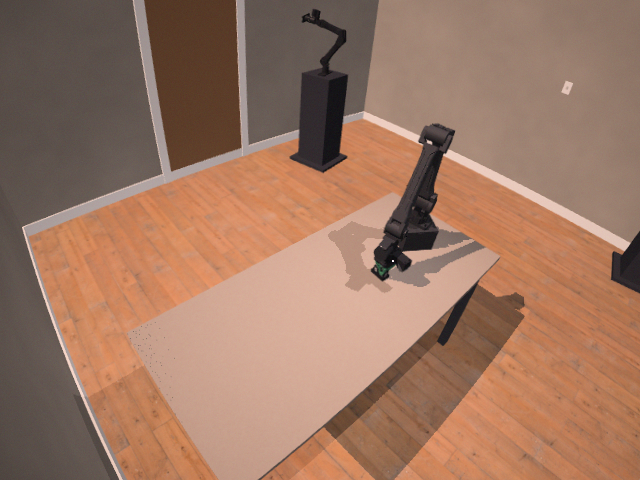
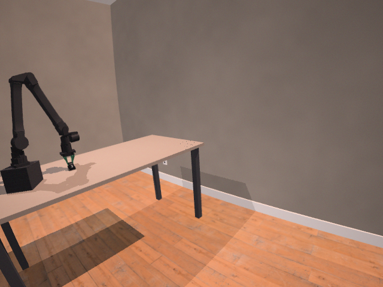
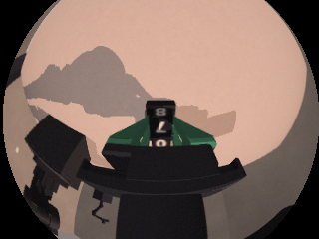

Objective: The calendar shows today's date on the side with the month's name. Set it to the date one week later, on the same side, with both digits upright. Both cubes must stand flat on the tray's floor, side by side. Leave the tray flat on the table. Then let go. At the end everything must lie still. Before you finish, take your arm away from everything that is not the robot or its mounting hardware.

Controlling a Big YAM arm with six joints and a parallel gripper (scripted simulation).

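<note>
The dark calendar tray is 10 mm behind my hand, 20 mm to the right of it and 20 mm below it.
</note>
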